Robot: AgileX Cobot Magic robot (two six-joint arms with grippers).
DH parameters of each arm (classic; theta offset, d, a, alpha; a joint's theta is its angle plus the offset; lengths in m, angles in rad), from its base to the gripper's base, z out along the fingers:
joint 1: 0 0.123 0 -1.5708
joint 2: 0.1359 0 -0.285 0
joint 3: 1.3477 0 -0.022 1.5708
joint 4: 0 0.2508 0 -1.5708
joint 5: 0 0 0.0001 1.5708
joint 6: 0 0.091 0 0
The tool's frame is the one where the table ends.
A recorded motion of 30 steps. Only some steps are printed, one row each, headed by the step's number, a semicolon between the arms.
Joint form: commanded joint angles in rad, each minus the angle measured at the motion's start. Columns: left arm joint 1, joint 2, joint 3, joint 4, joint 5, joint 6; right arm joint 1, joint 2, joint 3, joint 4, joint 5, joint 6.
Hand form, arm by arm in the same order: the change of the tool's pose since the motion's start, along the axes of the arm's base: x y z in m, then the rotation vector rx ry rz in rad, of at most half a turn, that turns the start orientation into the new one. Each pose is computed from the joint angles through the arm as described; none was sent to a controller.
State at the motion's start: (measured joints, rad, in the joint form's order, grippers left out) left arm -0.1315 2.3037 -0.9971 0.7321 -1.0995 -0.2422; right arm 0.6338 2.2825 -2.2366 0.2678 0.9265 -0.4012
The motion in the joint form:
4: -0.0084 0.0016 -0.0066 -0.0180 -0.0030 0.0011; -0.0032 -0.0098 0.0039 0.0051 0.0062 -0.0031
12: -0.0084 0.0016 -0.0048 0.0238 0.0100 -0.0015; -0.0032 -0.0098 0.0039 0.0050 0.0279 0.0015
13: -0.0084 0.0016 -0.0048 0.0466 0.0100 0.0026; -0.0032 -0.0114 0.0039 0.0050 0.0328 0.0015
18: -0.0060 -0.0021 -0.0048 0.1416 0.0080 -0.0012; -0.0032 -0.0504 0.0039 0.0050 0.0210 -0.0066
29: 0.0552 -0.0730 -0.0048 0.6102 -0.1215 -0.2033; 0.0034 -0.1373 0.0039 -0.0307 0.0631 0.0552
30: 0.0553 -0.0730 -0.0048 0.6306 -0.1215 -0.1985; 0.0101 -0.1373 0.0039 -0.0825 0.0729 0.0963
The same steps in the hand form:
4: 0.0016 -0.0026 0.0011 -0.0082 -0.0068 0.0076; -0.0009 -0.0022 0.0037 0.0028 0.0013 0.0010
12: -0.0012 -0.0043 -0.0011 0.0140 0.0032 -0.0281; -0.0024 -0.0028 0.0025 -0.0081 0.0205 0.0033
13: -0.0026 -0.0055 -0.0015 0.0246 -0.0008 -0.0503; -0.0029 -0.0031 0.0030 -0.0100 0.0230 0.0046
18: -0.0080 -0.0091 -0.0019 0.0532 -0.0078 -0.1365; -0.0073 -0.0066 0.0237 0.0167 -0.0221 0.0076
29: -0.0337 -0.0048 0.0221 0.0165 0.0228 -0.5081; -0.0242 -0.0175 0.0641 0.0395 -0.0467 -0.0243
30: -0.0353 -0.0050 0.0214 0.0275 0.0200 -0.5275; -0.0244 -0.0182 0.0627 0.0100 -0.0482 -0.0532

